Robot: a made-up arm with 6 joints. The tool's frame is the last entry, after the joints. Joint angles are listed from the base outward.
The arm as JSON. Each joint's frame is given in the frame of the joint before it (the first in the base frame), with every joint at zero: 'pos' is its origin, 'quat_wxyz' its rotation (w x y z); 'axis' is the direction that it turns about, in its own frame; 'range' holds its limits. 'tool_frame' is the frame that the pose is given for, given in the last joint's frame.
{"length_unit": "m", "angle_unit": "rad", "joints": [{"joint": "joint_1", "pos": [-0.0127, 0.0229, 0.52], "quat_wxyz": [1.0, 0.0, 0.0, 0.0], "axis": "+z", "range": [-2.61, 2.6]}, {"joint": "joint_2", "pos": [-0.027, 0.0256, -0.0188], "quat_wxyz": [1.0, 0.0, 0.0, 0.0], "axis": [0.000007, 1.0, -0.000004], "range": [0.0, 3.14]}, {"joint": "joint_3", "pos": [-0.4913, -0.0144, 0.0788], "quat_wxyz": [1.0, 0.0, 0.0, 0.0], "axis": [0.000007, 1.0, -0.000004], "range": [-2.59, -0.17]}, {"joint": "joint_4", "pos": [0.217, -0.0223, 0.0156], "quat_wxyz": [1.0, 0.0, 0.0, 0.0], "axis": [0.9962, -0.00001, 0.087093], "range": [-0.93, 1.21]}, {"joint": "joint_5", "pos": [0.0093, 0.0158, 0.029], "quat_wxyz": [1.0, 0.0, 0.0, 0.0], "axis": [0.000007, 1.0, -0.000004], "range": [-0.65, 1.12]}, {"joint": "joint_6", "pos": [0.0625, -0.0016, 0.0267], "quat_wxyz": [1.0, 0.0, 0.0, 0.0], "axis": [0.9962, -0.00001, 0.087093], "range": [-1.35, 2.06]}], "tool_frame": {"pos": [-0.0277, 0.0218, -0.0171], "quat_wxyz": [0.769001, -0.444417, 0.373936, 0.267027]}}
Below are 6 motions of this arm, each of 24 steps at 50 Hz.
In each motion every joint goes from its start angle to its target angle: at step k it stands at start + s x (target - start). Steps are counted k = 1, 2, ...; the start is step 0. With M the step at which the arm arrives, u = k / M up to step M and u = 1 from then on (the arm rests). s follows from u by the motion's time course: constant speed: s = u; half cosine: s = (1 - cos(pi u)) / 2; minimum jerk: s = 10 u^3 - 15 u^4 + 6 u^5.
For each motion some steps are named. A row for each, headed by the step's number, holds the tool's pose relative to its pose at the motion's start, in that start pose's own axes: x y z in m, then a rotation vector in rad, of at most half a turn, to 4 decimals.
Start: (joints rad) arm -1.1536 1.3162 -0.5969 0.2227 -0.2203 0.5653
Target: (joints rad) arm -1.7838 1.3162 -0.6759 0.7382 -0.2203 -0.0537
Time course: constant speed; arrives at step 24
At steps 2, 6, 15, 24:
2: -0.0079 -0.0080 -0.0029 0.0357 -0.0128 -0.0445
6: -0.0243 -0.0226 -0.0107 0.1091 -0.0362 -0.1322
15: -0.0624 -0.0470 -0.0363 0.2838 -0.0789 -0.3212
24: -0.0994 -0.0581 -0.0706 0.4703 -0.1115 -0.4958

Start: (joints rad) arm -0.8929 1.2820 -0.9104 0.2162 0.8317 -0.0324
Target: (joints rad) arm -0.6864 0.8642 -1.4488 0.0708 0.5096 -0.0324
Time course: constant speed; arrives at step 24
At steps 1, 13, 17, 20, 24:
1: -0.0035 0.0102 -0.0018 -0.0160 -0.0110 -0.0503
13: -0.0249 0.1453 -0.0479 -0.2155 -0.1844 -0.6385
17: -0.0223 0.1926 -0.0742 -0.2833 -0.2602 -0.8276
20: -0.0167 0.2275 -0.0977 -0.3338 -0.3233 -0.9667
24: -0.0041 0.2721 -0.1340 -0.3999 -0.4162 -1.1484

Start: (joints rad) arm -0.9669 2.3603 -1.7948 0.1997 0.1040 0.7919
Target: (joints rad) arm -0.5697 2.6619 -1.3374 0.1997 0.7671 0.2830
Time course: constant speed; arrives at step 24
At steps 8, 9, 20, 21, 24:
8: 0.1348 -0.0068 -0.0554 0.1520 0.5029 0.1755
9: 0.1502 -0.0060 -0.0642 0.1682 0.5665 0.1990
20: 0.2892 0.0225 -0.1814 0.3278 1.2605 0.4832
21: 0.2987 0.0264 -0.1932 0.3422 1.3220 0.5116
24: 0.3241 0.0388 -0.2292 0.3872 1.5037 0.5995

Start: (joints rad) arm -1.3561 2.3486 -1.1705 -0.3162 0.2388 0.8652
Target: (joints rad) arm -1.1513 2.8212 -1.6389 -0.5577 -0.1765 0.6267
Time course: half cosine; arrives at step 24
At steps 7, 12, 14, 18, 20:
7: 0.0261 -0.0153 0.0391 -0.1269 0.0492 -0.0789
12: 0.0764 -0.0374 0.0942 -0.3279 0.1243 -0.1978
14: 0.1010 -0.0462 0.1150 -0.4147 0.1553 -0.2468
18: 0.1477 -0.0609 0.1470 -0.5667 0.2072 -0.3296
20: 0.1654 -0.0659 0.1570 -0.6212 0.2249 -0.3583

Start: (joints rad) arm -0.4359 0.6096 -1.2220 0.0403 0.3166 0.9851
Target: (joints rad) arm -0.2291 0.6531 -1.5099 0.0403 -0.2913 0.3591
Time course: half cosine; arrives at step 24
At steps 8, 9, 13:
8: -0.0193 0.0043 0.0112 -0.2427 -0.0213 -0.0720
9: -0.0239 0.0051 0.0134 -0.2969 -0.0290 -0.0934
13: -0.0447 0.0073 0.0221 -0.5190 -0.0750 -0.2064

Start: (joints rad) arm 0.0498 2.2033 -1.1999 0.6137 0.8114 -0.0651
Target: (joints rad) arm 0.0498 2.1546 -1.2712 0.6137 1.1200 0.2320
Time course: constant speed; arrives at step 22
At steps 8, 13, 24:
8: -0.0032 0.0141 0.0014 0.0361 -0.0413 0.1049
13: -0.0050 0.0230 0.0021 0.0628 -0.0637 0.1693
24: -0.0079 0.0389 0.0028 0.1187 -0.0974 0.2821

